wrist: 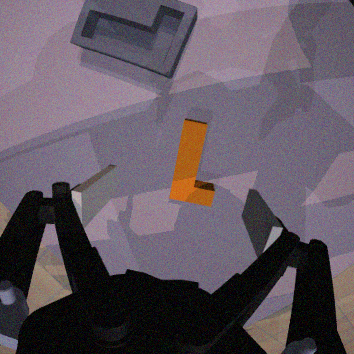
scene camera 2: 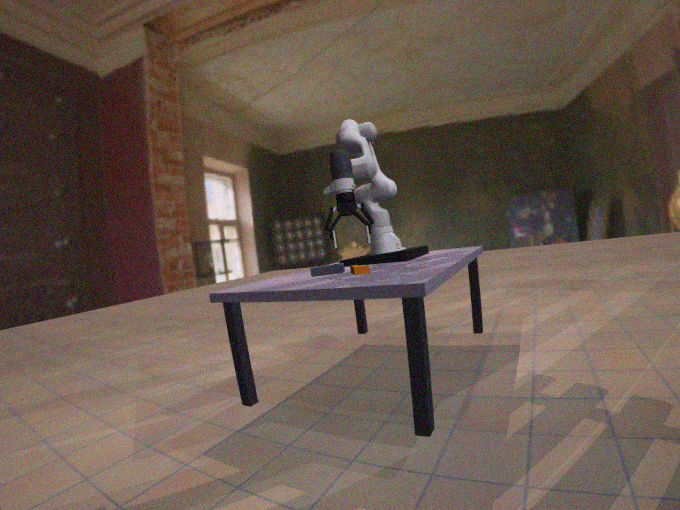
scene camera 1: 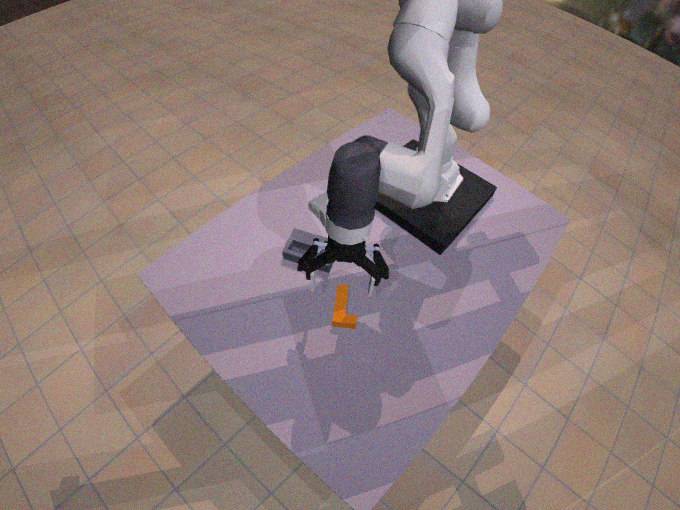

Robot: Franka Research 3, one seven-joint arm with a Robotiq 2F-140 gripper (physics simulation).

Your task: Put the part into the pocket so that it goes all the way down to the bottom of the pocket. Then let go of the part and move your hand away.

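The part is an orange L-shaped block. It lies flat on the table, with its short foot toward the near side in scene camera 1. The pocket is an L-shaped recess in a grey block, which stands on the table apart from the part. In scene camera 1 the gripper partly hides the grey block; in the wrist view the empty recess shows. My gripper is wide open and empty. It hangs above the table, and in the wrist view the part shows between and beyond the fingertips.
The purple table carries the robot's black base plate behind the gripper. The grey block lies between the part and the far left side in scene camera 1. Shadows of the arm fall over the table.
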